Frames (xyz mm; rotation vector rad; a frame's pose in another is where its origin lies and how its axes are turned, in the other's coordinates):
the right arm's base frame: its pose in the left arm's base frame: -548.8 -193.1 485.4 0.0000 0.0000 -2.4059
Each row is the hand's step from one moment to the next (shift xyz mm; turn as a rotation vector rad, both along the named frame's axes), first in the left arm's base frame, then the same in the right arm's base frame.
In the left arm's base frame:
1: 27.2 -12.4 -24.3 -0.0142 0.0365 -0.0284
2: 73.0 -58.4 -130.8 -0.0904 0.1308 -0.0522
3: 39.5 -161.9 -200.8 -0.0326 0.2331 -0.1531
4: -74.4 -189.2 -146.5 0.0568 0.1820 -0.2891
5: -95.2 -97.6 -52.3 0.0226 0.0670 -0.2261
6: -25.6 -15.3 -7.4 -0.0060 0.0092 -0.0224
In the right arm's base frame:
1: -11.8 27.4 -24.3 -0.0140 -0.0366 -0.0284
2: -14.9 92.3 -130.8 -0.0208 -0.1576 -0.0522
3: 79.4 146.5 -200.8 -0.1323 -0.1947 -0.1531
4: 182.1 90.3 -146.5 -0.1642 -0.0968 -0.2891
5: 136.1 8.5 -52.3 -0.0617 -0.0345 -0.2261
6: 29.2 -5.8 -7.4 -0.0017 -0.0108 -0.0224

